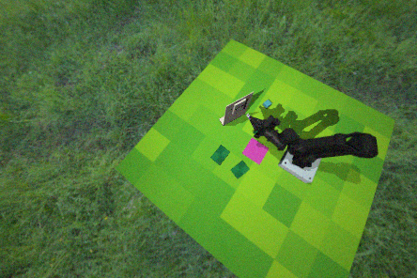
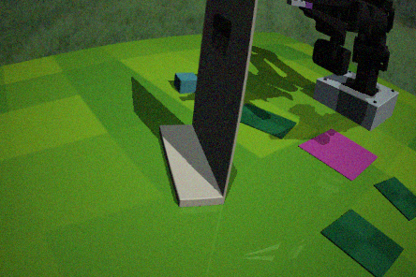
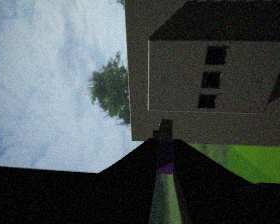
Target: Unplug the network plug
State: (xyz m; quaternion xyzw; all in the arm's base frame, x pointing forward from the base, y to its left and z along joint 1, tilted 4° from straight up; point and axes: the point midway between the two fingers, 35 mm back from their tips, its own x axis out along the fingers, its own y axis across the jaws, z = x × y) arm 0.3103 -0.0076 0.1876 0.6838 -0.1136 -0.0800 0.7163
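Now: gripper tip 230 mm above the magenta marked square, 120 mm past it and 70 mm to the right of it. Also, from my gripper tip: upright panel 110 mm below, 90 mm ahead, 60 mm to the right.
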